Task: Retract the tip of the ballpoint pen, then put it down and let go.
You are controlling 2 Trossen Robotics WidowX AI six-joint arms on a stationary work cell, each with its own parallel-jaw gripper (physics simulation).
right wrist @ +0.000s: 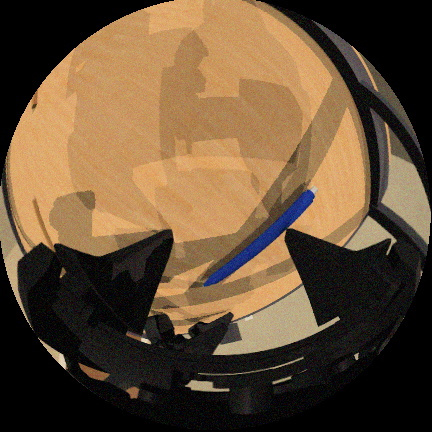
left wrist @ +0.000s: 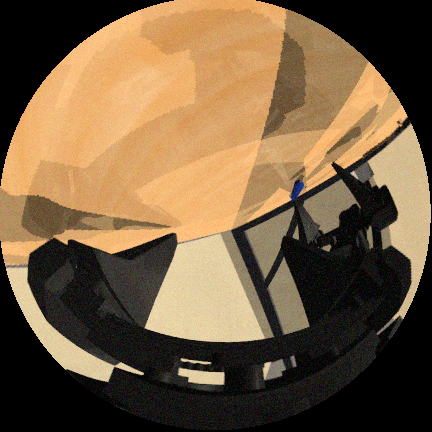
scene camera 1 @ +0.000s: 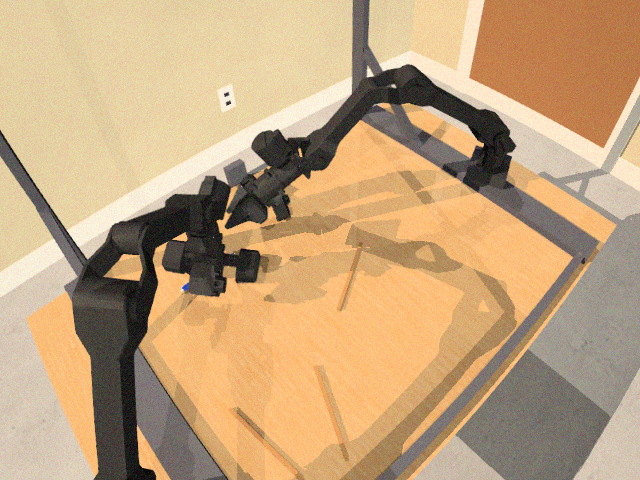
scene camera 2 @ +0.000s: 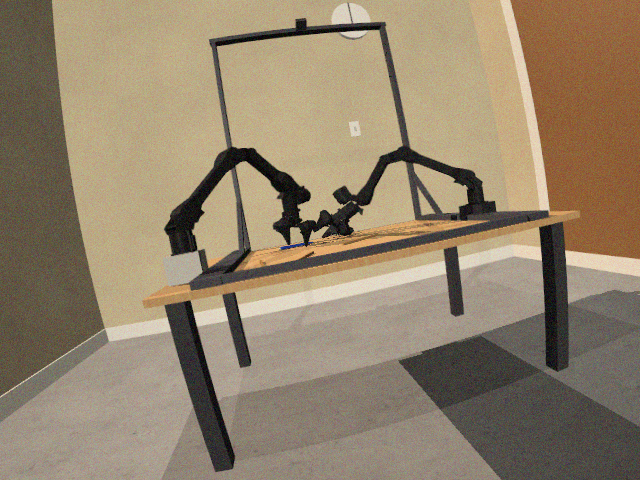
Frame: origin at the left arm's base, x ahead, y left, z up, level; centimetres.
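Seen in the pictures: left gripper, fingertip midpoint: (right wrist: 229, 317) (left wrist: 230, 240) (scene camera 1: 226, 220) (scene camera 2: 317, 234); right gripper, fingertip midpoint: (right wrist: 230, 235) (left wrist: 311, 183) (scene camera 2: 297, 245); left arm's base at its link origin: (scene camera 1: 490, 161) (scene camera 2: 476, 203); right arm's base at its link origin: (scene camera 2: 184, 253).
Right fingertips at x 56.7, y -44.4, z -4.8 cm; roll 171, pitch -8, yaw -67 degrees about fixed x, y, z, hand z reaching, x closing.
Offsets run from my right fingertips to a thing's top centre. Level surfaces: height alone.
The blue ballpoint pen {dx -0.8, dy -2.9, dz +0.6 cm} (scene camera 1: 185, 287) (scene camera 2: 293, 246) (left wrist: 297, 190) (right wrist: 260, 241) lies on the table top. In the right wrist view it runs diagonally from low between the fingertips up to the right, with a short pale piece at its upper right end. No pen point shows at its lower left end. My right gripper (scene camera 2: 298, 244) (right wrist: 230, 235) is open, pointing down close above the pen, one finger on either side of it and nothing gripped. In scene camera 1 it hides most of the pen. My left gripper (scene camera 2: 320, 232) (left wrist: 230, 240) is open and empty, tilted above the table beside the right gripper.
Thin wooden strips {dx -13.3, dy +24.8, dz +0.0 cm} (scene camera 1: 350, 276) {dx +14.1, dy +33.6, dz +0.0 cm} (scene camera 1: 332, 413) {dx +24.3, dy +26.3, dz +0.0 cm} (scene camera 1: 268, 441) lie on the table top {dz -0.7 cm} (scene camera 1: 403, 320). Dark rails (scene camera 1: 537, 219) run along the table's sides, and a dark upright frame (scene camera 2: 222, 95) stands behind. The two grippers are close together.
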